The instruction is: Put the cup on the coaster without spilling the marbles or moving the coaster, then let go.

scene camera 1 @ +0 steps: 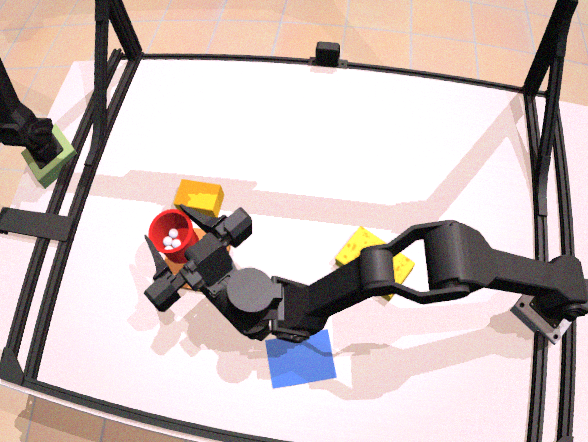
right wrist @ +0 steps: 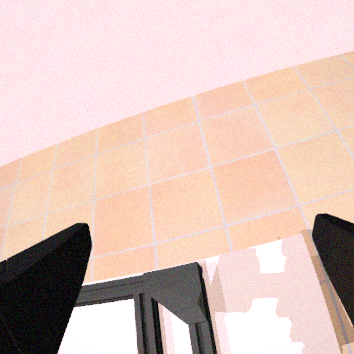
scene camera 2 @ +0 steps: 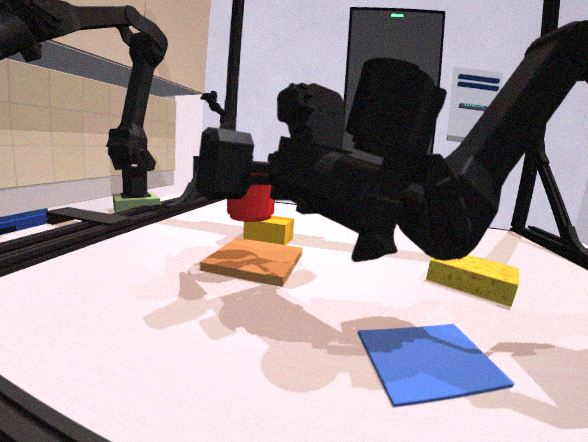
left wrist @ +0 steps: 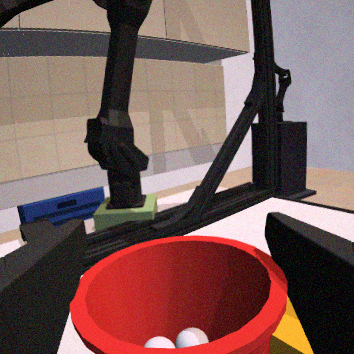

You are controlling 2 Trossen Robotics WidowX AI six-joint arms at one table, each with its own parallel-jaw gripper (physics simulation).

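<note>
A red cup with several white marbles inside is held roughly upright in the air by my left gripper, shut on it. Its bottom shows apart from and higher than an orange square slab, which is partly hidden under the gripper in scene camera 1. A thin blue square lies flat on the table, away from the cup. Which square is the coaster I cannot tell. My right gripper is open and empty, over the table frame's corner.
A yellow-orange block stands behind the orange slab, close to one left finger in scene camera 1. A yellow sponge-like block lies beneath the left arm. The right arm's base stands on a green block outside the dark frame.
</note>
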